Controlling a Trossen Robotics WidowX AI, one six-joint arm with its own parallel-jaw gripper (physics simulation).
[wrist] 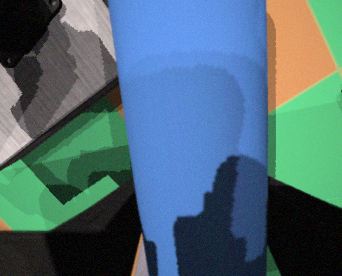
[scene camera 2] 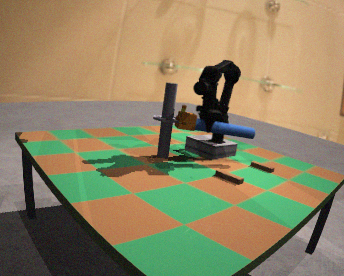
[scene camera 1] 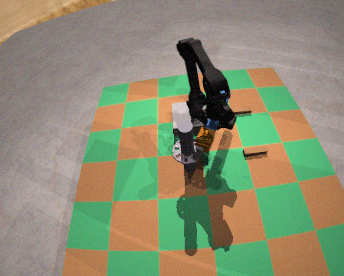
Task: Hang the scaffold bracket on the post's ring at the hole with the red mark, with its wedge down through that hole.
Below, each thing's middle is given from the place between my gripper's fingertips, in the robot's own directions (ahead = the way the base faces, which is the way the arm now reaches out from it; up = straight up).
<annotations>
The scaffold bracket (scene camera 2: 220, 128) is 40 mm behind my hand, 30 mm to the left of it and 40 mm above it. The rest, counted from my hand: grey post (scene camera 2: 170, 94): 100 mm ahead, 140 mm to the right, 30 mm above.
</annotations>
